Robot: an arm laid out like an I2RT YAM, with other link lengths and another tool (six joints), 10 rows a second.
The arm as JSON. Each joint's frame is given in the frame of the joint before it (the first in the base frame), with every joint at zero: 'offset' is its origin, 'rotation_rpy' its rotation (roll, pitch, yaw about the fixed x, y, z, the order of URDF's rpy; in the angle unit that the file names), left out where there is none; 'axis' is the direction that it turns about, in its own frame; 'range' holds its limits. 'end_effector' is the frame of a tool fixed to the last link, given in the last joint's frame.
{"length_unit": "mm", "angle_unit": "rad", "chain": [
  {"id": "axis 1", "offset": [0.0, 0.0, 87.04], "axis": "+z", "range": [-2.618, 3.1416]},
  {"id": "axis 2", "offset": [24.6, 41.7, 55.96], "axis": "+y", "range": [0.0, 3.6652]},
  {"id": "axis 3", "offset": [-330.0, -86.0, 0.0], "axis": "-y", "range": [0.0, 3.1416]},
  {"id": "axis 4", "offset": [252.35, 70.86, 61.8], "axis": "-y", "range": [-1.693, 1.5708]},
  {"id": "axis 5", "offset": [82.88, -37.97, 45.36], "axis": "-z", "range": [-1.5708, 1.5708]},
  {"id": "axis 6", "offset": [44.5, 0.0, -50.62], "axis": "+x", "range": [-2.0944, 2.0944]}
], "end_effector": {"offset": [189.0, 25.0, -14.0], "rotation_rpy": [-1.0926, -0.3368, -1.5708]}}
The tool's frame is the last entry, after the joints.
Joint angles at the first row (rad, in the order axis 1, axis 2, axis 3, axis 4, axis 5, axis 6):
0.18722, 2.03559, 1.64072, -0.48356, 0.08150, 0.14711
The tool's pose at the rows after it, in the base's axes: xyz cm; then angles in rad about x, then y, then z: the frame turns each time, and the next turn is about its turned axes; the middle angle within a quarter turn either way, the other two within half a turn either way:
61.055, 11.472, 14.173, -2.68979, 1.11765, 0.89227
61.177, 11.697, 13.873, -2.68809, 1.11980, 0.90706
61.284, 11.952, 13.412, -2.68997, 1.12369, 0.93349
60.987, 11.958, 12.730, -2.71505, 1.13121, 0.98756
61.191, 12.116, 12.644, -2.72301, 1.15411, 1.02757
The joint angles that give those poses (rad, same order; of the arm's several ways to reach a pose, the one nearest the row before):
0.18716, 2.03693, 1.63237, -0.47026, 0.06981, 0.15624
0.18752, 2.04229, 1.62723, -0.45884, 0.06293, 0.17129
0.18747, 2.04787, 1.61519, -0.43999, 0.05389, 0.19452
0.18679, 2.04189, 1.57668, -0.40778, 0.05067, 0.22795
0.18706, 2.03713, 1.54957, -0.36805, 0.04751, 0.26330

